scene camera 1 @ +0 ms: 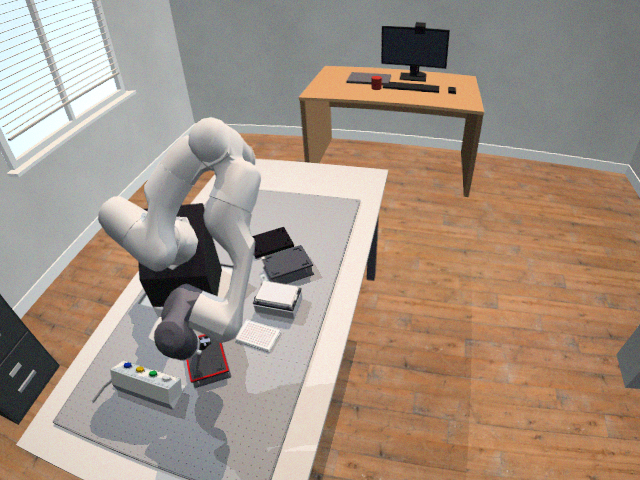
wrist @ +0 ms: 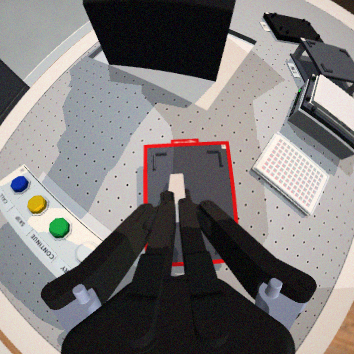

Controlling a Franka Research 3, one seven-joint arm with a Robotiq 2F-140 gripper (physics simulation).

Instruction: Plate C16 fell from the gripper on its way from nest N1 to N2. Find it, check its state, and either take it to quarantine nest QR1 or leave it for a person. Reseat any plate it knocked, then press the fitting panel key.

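A white plate with rows of reddish wells [scene camera 1: 258, 335] [wrist: 292, 172] lies flat on the mat, wells up; no name is readable on it. The red-edged nest [scene camera 1: 210, 361] [wrist: 205, 172] bears no plate on its visible top. My gripper [scene camera 1: 199, 352] [wrist: 176, 183] is shut and empty above this nest, hiding part of it. A white-topped plate [scene camera 1: 277, 293] [wrist: 334, 102] sits on a grey nest unit [scene camera 1: 273, 307] [wrist: 312, 128]; I cannot tell if it is fully seated. The key panel [scene camera 1: 146, 386] [wrist: 37, 232] has blue, yellow, green and white keys; the white one is partly hidden in the wrist view.
A dark grey raised nest [scene camera 1: 287, 261] [wrist: 330, 57] and a low black nest [scene camera 1: 272, 241] [wrist: 291, 27] stand beyond the grey unit. The black robot base block [scene camera 1: 206, 258] [wrist: 160, 37] rises at the mat's side. A desk [scene camera 1: 330, 93] stands behind.
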